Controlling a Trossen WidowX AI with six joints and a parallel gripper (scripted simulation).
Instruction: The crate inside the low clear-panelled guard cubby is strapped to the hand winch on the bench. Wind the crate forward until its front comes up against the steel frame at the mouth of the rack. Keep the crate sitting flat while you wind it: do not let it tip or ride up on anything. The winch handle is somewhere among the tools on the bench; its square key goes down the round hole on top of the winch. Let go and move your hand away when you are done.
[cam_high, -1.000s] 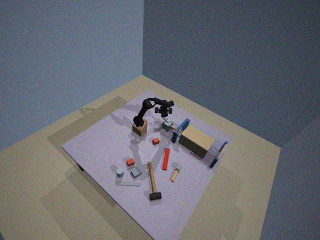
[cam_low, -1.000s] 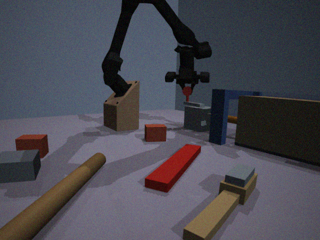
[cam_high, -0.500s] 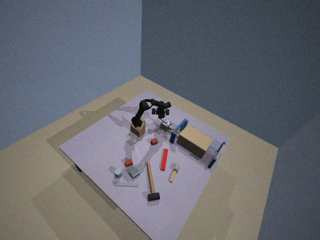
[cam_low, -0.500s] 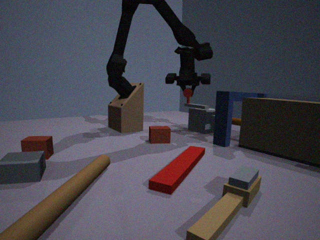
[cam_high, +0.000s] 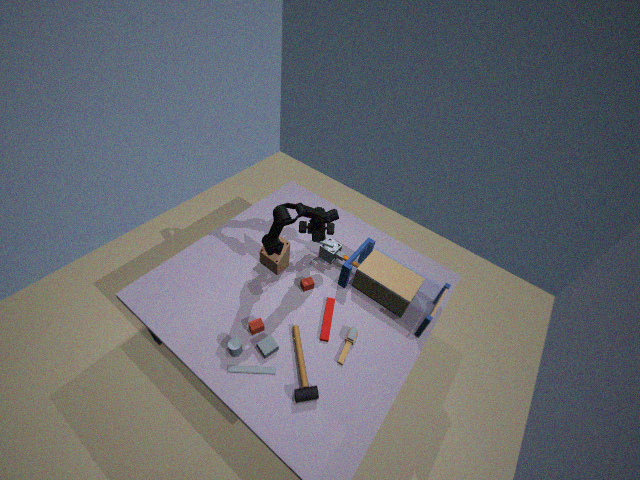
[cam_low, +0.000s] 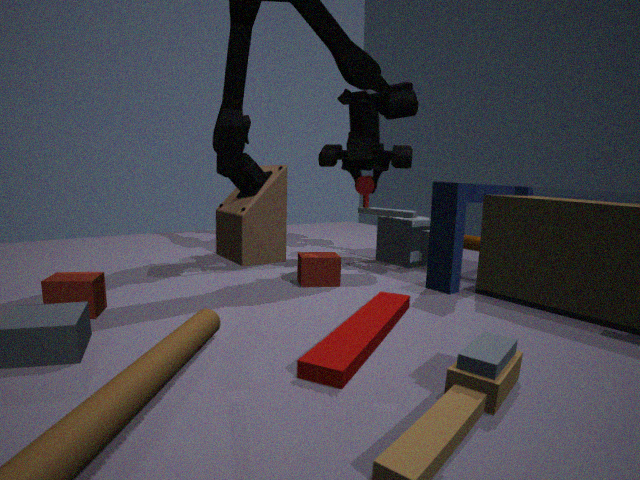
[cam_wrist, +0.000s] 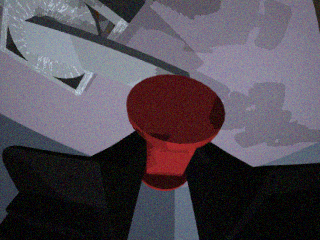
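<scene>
Right now the winch handle is 40 mm ahead of my gripper tip, 30 mm below it and 10 mm to the right of it. From my gripper tip the other things lie so: red knob 10 mm to the right, 10 mm ahead; blue front frame 260 mm ahead, 30 mm below, 10 mm to the right; grey winch 100 mm below, 90 mm ahead.
</scene>
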